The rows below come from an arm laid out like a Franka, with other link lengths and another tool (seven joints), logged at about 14 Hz.
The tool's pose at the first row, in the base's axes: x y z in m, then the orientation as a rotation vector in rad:
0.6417, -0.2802, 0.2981, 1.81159, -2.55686, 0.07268
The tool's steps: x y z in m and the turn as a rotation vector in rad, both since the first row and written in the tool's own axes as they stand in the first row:
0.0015, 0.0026, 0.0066, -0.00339, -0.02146, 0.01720
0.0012, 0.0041, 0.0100, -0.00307, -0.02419, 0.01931
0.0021, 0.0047, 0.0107, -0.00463, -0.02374, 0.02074
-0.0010, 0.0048, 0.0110, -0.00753, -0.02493, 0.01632
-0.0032, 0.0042, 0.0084, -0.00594, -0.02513, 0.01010
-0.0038, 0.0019, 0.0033, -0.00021, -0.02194, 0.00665
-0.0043, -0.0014, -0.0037, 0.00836, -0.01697, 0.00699
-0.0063, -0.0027, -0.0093, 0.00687, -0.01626, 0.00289
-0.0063, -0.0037, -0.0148, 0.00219, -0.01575, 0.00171
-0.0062, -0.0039, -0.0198, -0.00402, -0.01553, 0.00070
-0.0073, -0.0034, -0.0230, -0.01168, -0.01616, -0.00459
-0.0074, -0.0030, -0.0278, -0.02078, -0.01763, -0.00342
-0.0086, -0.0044, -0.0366, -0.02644, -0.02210, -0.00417
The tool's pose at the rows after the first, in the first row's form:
0.6389, -0.2810, 0.2915, -1.78927, 2.57111, -0.04897
0.6376, -0.2804, 0.2880, -1.78523, 2.57096, -0.04688
0.6368, -0.2811, 0.2873, -1.78407, 2.57329, -0.04532
0.6377, -0.2781, 0.2869, -1.79022, 2.57009, -0.04053
0.6390, -0.2761, 0.2895, -1.79768, 2.56369, -0.04233
0.6412, -0.2761, 0.2946, -1.80170, 2.55991, -0.05251
0.6444, -0.2765, 0.3017, -1.80064, 2.55919, -0.06793
0.6461, -0.2748, 0.3073, -1.80674, 2.55680, -0.06668
0.6470, -0.2749, 0.3128, -1.81003, 2.55847, -0.06122
0.6470, -0.2748, 0.3178, -1.81346, 2.56086, -0.05354
0.6468, -0.2735, 0.3210, 1.82154, -2.55822, 0.04317
0.6464, -0.2730, 0.3257, 1.81764, -2.55623, 0.03014
0.6479, -0.2720, 0.3345, 1.81883, -2.55593, 0.01884

